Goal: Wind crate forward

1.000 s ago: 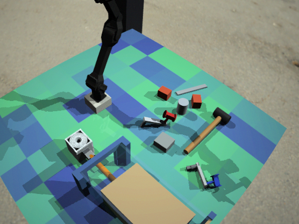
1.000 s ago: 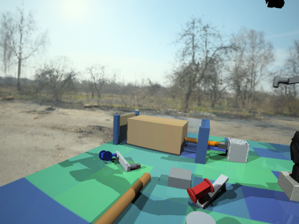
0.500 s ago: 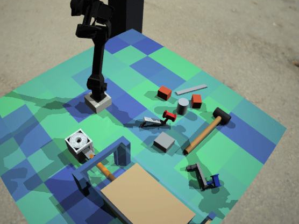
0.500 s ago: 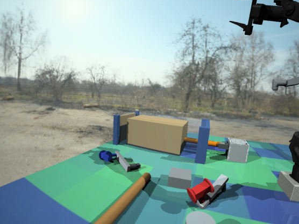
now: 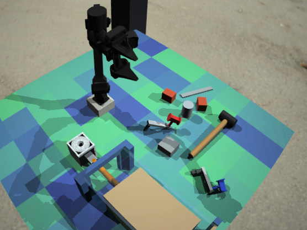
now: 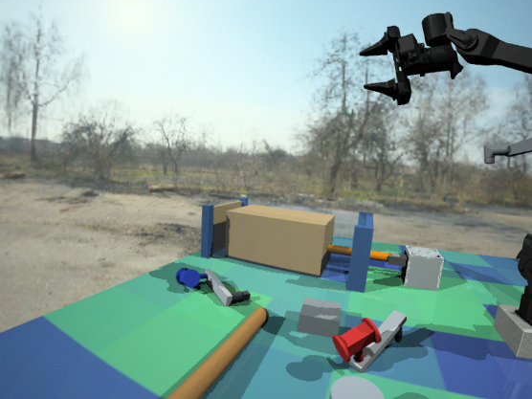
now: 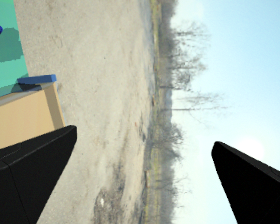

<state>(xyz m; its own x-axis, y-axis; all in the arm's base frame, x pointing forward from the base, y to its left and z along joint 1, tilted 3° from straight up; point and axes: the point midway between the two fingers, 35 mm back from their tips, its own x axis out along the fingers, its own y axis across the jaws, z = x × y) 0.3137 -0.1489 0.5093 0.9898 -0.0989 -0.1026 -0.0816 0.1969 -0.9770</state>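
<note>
Now: gripper tip 50 mm past the red-knobbed crank, 250 mm to the right of it and 510 mm above it. From my gripper tip the other things lie so: grey winch: 230 mm behind, 110 mm to the right, 510 mm below; grey block: 40 mm ahead, 180 mm to the left, 520 mm below; blue frame: 60 mm behind, 120 mm to the right, 430 mm below.
</note>
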